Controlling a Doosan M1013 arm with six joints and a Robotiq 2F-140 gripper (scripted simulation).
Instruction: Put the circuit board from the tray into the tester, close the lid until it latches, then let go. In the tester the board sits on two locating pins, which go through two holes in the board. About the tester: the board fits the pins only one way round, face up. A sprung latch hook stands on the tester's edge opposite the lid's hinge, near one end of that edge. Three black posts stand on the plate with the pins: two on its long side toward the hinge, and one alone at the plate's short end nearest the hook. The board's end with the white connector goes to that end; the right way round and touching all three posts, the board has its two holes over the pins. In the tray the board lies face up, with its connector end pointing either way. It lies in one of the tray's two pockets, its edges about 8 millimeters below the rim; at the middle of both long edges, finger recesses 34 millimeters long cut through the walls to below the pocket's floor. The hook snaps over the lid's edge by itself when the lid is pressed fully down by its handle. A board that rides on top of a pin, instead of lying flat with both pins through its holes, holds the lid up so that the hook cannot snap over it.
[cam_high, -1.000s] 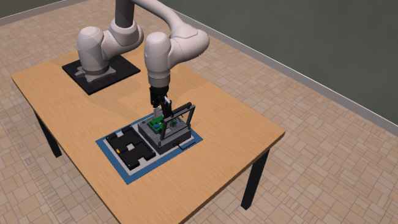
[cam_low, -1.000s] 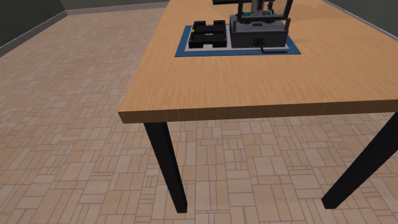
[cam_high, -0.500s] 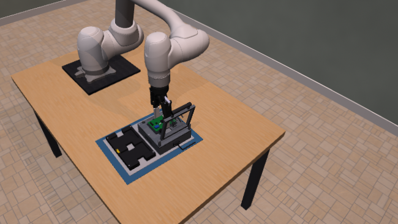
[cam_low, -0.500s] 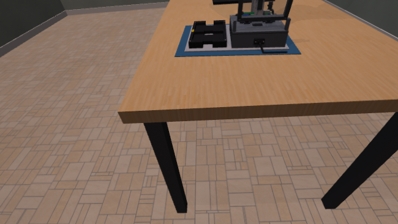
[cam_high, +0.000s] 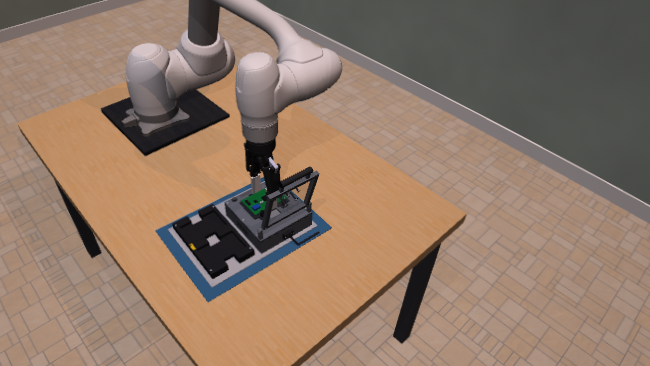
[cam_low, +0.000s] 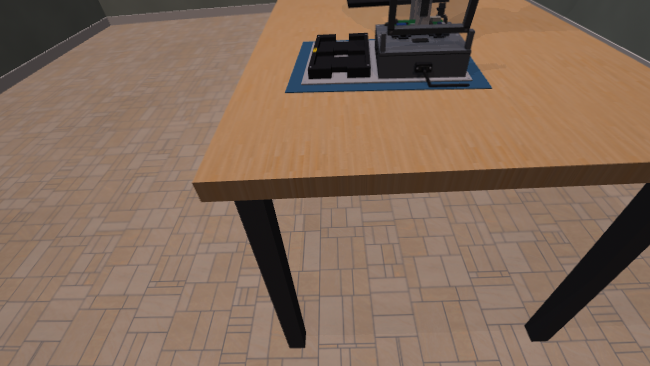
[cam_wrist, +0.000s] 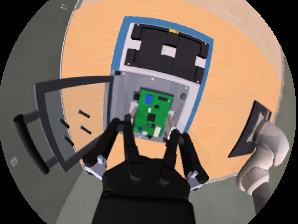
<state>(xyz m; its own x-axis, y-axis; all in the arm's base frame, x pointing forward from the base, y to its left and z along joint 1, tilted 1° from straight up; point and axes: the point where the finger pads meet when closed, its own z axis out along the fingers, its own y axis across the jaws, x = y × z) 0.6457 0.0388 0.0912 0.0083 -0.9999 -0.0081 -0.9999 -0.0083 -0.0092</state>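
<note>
My hand is 20 mm above the green circuit board. Round my hand: latch hook 60 mm behind, 60 mm to the left, 10 mm below; then lid 120 mm ahead, 80 mm above.
</note>
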